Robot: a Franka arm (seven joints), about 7 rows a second.
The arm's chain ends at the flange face. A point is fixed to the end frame.
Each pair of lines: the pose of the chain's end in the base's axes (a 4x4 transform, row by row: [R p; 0 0 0 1], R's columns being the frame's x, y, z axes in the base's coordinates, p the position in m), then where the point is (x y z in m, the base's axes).
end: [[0.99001, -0.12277, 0.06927, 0.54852], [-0.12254, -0.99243, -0.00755, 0.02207], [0.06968, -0.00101, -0.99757, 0.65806], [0, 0, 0, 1]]
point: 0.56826 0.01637 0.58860
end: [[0.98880, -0.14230, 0.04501, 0.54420], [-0.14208, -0.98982, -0.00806, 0.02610], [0.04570, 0.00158, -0.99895, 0.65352], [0, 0, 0, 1]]
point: 0.56214 0.02008 0.58360
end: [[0.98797, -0.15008, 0.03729, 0.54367], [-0.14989, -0.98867, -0.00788, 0.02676], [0.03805, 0.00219, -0.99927, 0.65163], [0, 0, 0, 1]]
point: 0.56103 0.02063 0.58157
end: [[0.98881, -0.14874, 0.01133, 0.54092], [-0.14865, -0.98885, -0.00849, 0.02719], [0.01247, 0.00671, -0.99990, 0.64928], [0, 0, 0, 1]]
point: 0.55646 0.02104 0.57880
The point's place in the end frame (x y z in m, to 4 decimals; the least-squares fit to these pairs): 0.0154 0.0033 0.0707
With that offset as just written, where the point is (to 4 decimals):
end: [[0.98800, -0.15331, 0.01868, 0.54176], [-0.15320, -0.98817, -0.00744, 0.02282], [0.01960, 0.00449, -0.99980, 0.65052], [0, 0, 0, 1]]
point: 0.5578 0.0167 0.5802
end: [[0.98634, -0.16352, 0.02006, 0.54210], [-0.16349, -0.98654, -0.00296, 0.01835], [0.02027, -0.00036, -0.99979, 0.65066], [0, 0, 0, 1]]
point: 0.5582 0.0124 0.5803
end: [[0.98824, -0.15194, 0.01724, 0.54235], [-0.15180, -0.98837, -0.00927, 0.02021], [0.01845, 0.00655, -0.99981, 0.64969], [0, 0, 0, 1]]
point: 0.5583 0.0140 0.5793
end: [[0.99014, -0.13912, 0.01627, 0.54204], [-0.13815, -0.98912, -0.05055, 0.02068], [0.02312, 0.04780, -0.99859, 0.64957], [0, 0, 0, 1]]
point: 0.5580 0.0117 0.5795
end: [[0.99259, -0.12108, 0.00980, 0.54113], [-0.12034, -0.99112, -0.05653, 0.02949], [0.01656, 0.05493, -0.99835, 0.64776], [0, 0, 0, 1]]
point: 0.5567 0.0204 0.5776
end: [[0.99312, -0.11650, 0.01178, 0.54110], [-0.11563, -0.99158, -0.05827, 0.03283], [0.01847, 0.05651, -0.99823, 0.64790], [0, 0, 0, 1]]
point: 0.5568 0.0237 0.5778
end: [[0.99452, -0.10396, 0.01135, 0.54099], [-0.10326, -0.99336, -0.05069, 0.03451], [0.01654, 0.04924, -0.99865, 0.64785], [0, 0, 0, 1]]
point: 0.5568 0.0261 0.5777
